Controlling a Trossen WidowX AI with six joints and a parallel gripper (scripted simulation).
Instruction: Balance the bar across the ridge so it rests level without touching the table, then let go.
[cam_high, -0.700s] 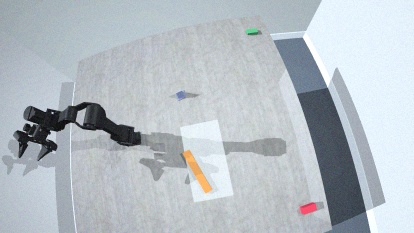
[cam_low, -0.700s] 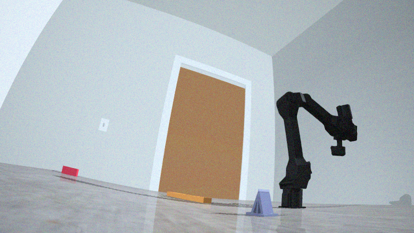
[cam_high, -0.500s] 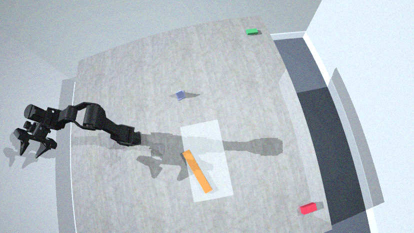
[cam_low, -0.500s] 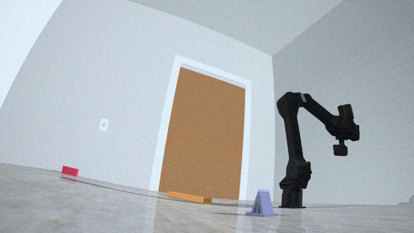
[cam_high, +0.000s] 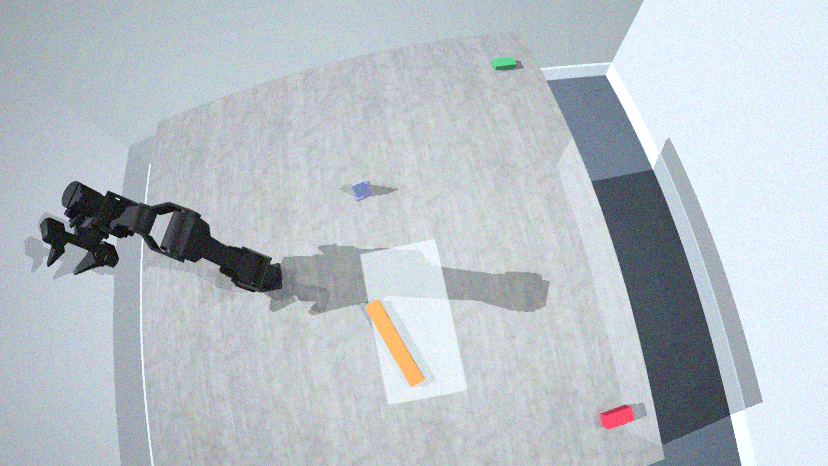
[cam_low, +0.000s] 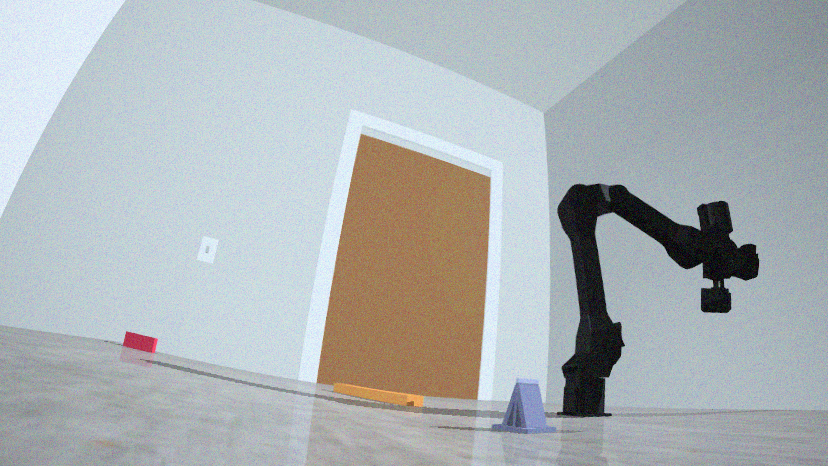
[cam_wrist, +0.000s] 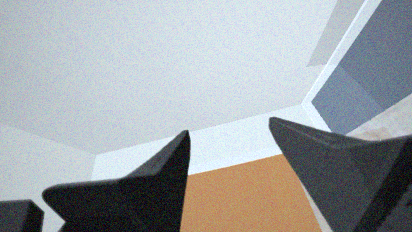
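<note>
The orange bar is 700 mm ahead of my gripper tip, 230 mm to the right of it and 290 mm below it. From my gripper tip the other things lie so: green block 1160 mm ahead, 470 mm to the left, 290 mm below; then red block 1160 mm ahead, 530 mm to the right, 280 mm below.
</note>
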